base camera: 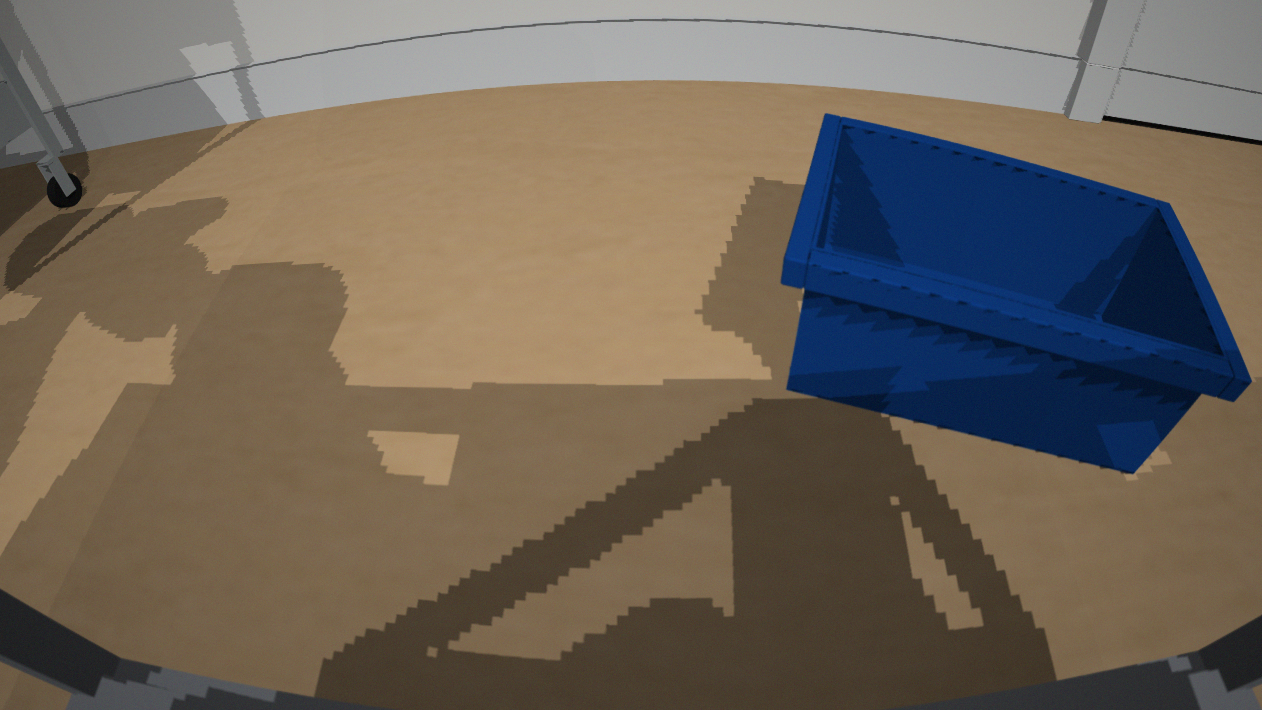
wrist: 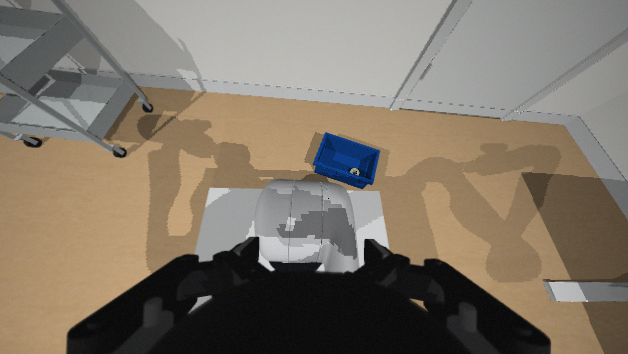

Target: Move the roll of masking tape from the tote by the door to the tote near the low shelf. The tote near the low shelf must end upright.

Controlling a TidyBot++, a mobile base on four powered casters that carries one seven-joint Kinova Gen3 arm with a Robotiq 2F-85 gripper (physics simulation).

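Frame: origin at the arm's base, x ahead, y left, z up, level; millimetres.
Seen in the pictures: gripper, fingertip midpoint: (wrist: 311, 249).
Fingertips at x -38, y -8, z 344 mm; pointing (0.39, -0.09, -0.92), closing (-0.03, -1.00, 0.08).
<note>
Pixels of each thing's top centre, then the offset from my fingertips to it. "spot": a spot on its surface instead.
- blue tote, middle of its top: (base camera: 1019, 222) (wrist: 348, 156) dy -239, dx +469, dz -620 mm
- masking tape, middle of its top: (wrist: 354, 172) dy -297, dx +428, dz -713 mm
- grey wheeled cart, surface spot: (wrist: 111, 108) spot: dy +874, dx +650, dz -569 mm
A blue tote (base camera: 988, 339) (wrist: 340, 176) stands upright on the floor in front of the door, at the right in the base camera view and just past the robot's base in the wrist view. A small pale roll of masking tape (wrist: 354, 172) lies inside it, near its near right corner; the base camera view does not show the roll. My gripper (wrist: 311, 249) is open and empty, high above the robot's own base and apart from the tote. The tote near the low shelf does not show in either view.
A grey wheeled cart (wrist: 111, 108) stands at the left by the wall; its leg (base camera: 35, 110) shows at the upper left. The door (wrist: 480, 65) is behind the tote, to the right. A light flat edge (wrist: 590, 291) juts in at the lower right. The base's white top (wrist: 220, 215) lies below the arm.
</note>
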